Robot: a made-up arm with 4 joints.
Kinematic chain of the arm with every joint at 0, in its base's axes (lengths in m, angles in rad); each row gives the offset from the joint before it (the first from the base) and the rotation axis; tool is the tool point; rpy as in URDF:
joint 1: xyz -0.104 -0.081 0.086 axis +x
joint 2: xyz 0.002 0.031 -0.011 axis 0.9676 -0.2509 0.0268
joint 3: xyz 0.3 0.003 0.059 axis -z
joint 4: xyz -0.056 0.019 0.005 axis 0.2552 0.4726 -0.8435
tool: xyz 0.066 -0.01 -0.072 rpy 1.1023 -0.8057 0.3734
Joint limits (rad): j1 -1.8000..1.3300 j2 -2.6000..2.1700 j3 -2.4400..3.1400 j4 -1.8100..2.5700
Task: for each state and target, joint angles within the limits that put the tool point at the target. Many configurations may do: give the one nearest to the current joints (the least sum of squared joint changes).
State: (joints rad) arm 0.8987 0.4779 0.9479 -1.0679
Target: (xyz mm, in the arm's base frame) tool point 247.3 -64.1 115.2
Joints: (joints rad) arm 0.7493 0.0607 1.0405 -0.6766
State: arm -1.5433 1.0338 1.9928 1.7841
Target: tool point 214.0 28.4 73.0
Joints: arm -1.2136 1.0934 2.0538 1.1768
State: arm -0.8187 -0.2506 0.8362 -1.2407
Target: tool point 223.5 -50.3 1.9
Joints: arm -0.9043 -0.2802 -0.0150 -0.8577
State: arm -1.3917 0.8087 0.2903 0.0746
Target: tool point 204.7 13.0 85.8
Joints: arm -1.5398 1.1166 0.0535 -0.3938
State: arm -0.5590 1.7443 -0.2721 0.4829
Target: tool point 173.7 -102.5 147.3
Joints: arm 0.0856 1.6791 -0.5930 0.5064
